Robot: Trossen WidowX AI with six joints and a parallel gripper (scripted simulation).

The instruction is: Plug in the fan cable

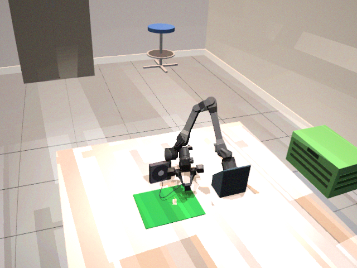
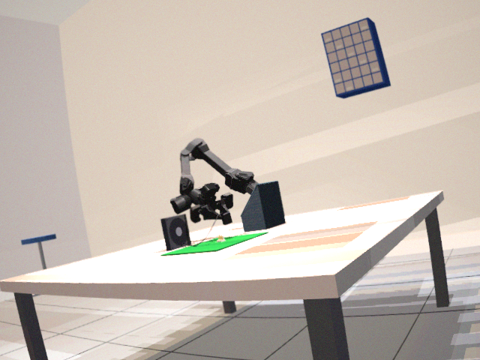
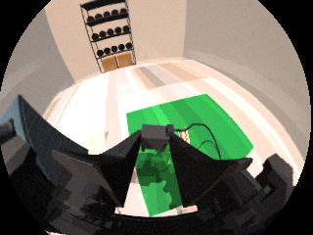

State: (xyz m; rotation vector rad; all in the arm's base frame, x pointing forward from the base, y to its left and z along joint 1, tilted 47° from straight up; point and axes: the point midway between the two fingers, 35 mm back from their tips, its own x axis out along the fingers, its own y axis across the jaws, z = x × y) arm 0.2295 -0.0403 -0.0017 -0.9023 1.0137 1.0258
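The pale four-pin header lies 7 cm ahead of my gripper tip, 1 cm to the left of it and 8 cm below it. Also, from my gripper tip: dark plug 1 cm below; green board 10 cm ahead, 2 cm to the left, 10 cm below; black fan 9 cm ahead, 17 cm to the right, 2 cm below.
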